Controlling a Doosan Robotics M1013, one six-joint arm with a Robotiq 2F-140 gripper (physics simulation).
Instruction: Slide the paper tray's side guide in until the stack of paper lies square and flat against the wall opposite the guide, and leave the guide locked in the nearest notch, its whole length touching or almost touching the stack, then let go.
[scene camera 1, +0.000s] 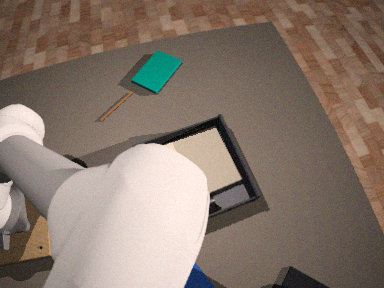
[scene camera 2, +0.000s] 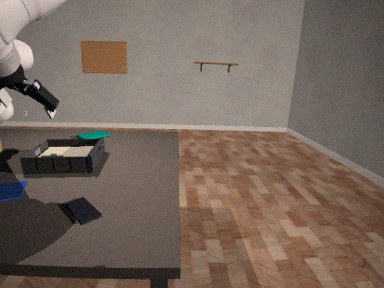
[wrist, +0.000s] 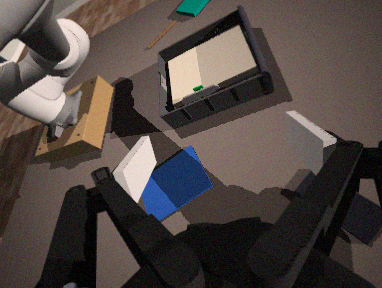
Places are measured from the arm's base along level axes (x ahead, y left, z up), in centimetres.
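Where they show: gripper, fingertip midpoint: (scene camera 2: 31, 109) (wrist: 216, 139); arm's base, link origin: (scene camera 1: 4, 212) (wrist: 65, 114).
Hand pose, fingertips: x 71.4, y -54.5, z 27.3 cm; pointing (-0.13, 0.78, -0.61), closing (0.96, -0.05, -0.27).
Things, the pixels of their top centre, and the offset from my fingertips. "pt": a spot on its surface instead.
- dark paper tray, top centre: (scene camera 1: 193, 168) (wrist: 200, 57) (scene camera 2: 66, 144) dy +45.7, dx -6.8, dz -26.2 cm
- paper, top centre: (scene camera 1: 190, 166) (wrist: 206, 63) (scene camera 2: 69, 152) dy +48.5, dx -6.9, dz -31.5 cm
- grey side guide, top centre: (wrist: 197, 88) dy +35.5, dx -10.2, dz -27.7 cm
- green tab, surface spot: (wrist: 198, 88) (scene camera 2: 53, 155) pt dy +36.0, dx -10.0, dz -28.2 cm
- blue flat object, top centre: (wrist: 171, 183) dy +12.2, dx -25.6, dz -35.0 cm
- dark block, top centre: (wrist: 338, 201) (scene camera 2: 82, 208) dy -2.1, dx +12.3, dz -35.0 cm
- teal book, top centre: (scene camera 1: 156, 69) (scene camera 2: 93, 134) dy +95.3, dx -4.1, dz -34.0 cm
- thin brown stick, top centre: (scene camera 1: 116, 105) (wrist: 161, 34) dy +84.7, dx -24.9, dz -35.1 cm
The dark paper tray (scene camera 1: 237, 152) (scene camera 2: 76, 164) (wrist: 223, 101) stands on the table, partly behind the arm in scene camera 1. The cream stack of paper (scene camera 1: 212, 157) (scene camera 2: 75, 150) (wrist: 225, 56) lies inside; a dark band shows between it and the far wall, but exact contact is unclear. The grey side guide (wrist: 204, 93) is on the ribbed near-wall side, beside the stack, with a green tab (scene camera 2: 53, 155) (wrist: 198, 88). Whether it sits in a notch cannot be told. My gripper (wrist: 216, 139) is wide open and empty, above the table and apart from the tray. The arm hides it in scene camera 1.
A blue flat object (scene camera 2: 12, 191) (wrist: 180, 180) and a dark block (scene camera 2: 82, 210) (wrist: 362, 217) lie on the tray's near side. A teal book (scene camera 1: 157, 71) (scene camera 2: 93, 135) (wrist: 193, 6) and a thin brown stick (scene camera 1: 116, 107) (wrist: 162, 35) lie beyond it. A wooden block (wrist: 96, 117) stands left.
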